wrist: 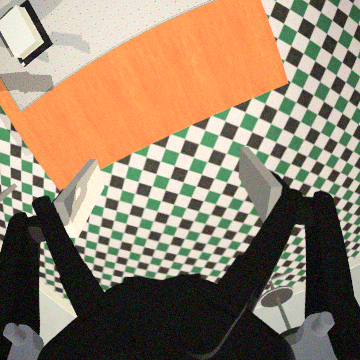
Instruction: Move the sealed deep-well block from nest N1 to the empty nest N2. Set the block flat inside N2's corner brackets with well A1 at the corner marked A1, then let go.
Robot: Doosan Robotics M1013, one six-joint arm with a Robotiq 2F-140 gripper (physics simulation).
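Places are measured from the arm's base along level axes (x ahead, y left, z up), in millimetres.
Where they show: gripper, fingertip midpoint: (168,167).
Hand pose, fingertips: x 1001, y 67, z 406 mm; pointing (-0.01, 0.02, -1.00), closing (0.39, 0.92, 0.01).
After its pixels a point has its place.
A pale block with a whitish top (21,36) {x 618, y -200, z -24 mm} sits in a black frame (44,43) {x 657, y -171, z -62 mm} at the upper left of the wrist view, cut off slightly by the left edge. It looks like the deep-well block in a nest, but no N1, N2 or A1 mark can be read. A second, empty nest cannot be made out. My gripper (168,167) {x 1001, y 68, z 406 mm} is open, with its two grey pads wide apart and nothing between them. It is well off to the lower right of the block, with checkered floor showing between the fingers.
The block's frame stands on a white perforated board (117,32) {x 757, y 30, z -78 mm}, which lies on an orange table (165,85) {x 957, y 76, z -91 mm}. Grey shadows fall on the board at the left. The table's edge runs diagonally above the fingers. A round grey stand (276,297) is on the floor at the lower right.
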